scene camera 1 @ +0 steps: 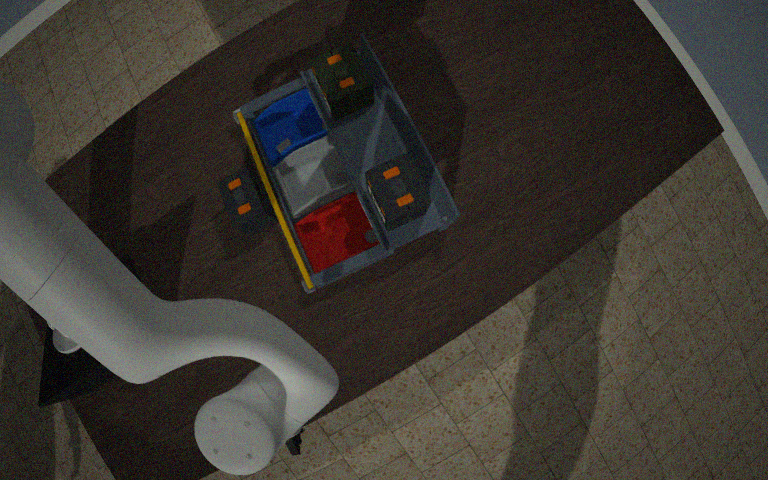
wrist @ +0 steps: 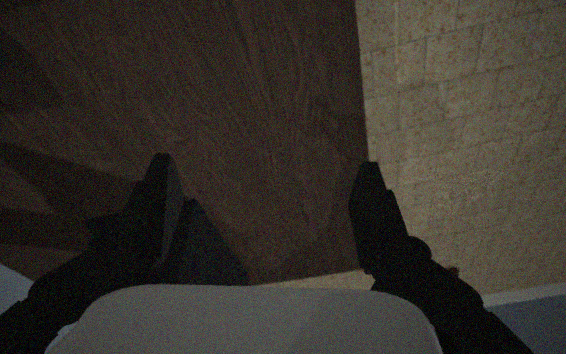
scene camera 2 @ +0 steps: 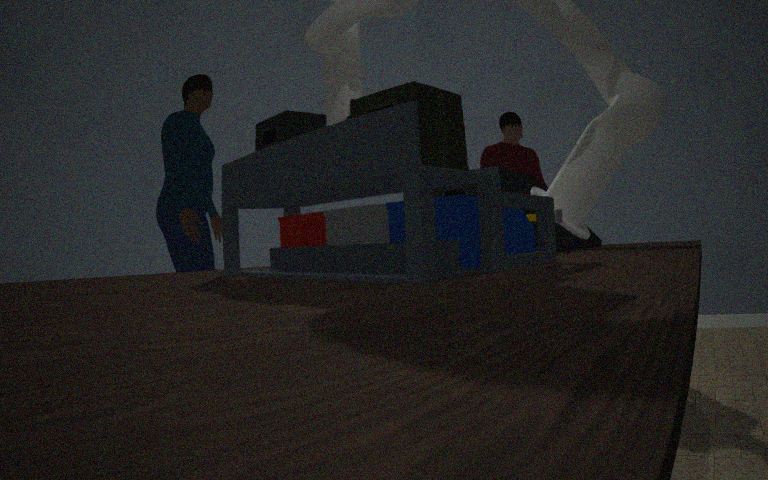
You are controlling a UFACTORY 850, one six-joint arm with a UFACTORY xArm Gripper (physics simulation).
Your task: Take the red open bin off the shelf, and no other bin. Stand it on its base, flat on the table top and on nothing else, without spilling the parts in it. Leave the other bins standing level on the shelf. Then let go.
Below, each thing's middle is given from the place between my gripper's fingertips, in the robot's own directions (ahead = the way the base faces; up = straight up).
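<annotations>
Gripper, mine: 190 mm above the red open bin (scene camera 1: 335,232), 190 mm to the right of it, 200 mm short of it. From my hand: dark box (scene camera 1: 249,209), 160 mm below, 70 mm ahead, 330 mm to the left; blue bin (scene camera 2: 457,217), 190 mm below, 230 mm ahead, 420 mm to the left; shelf top board (scene camera 1: 369,137), 130 mm below, 330 mm ahead, 300 mm to the left.
</annotations>
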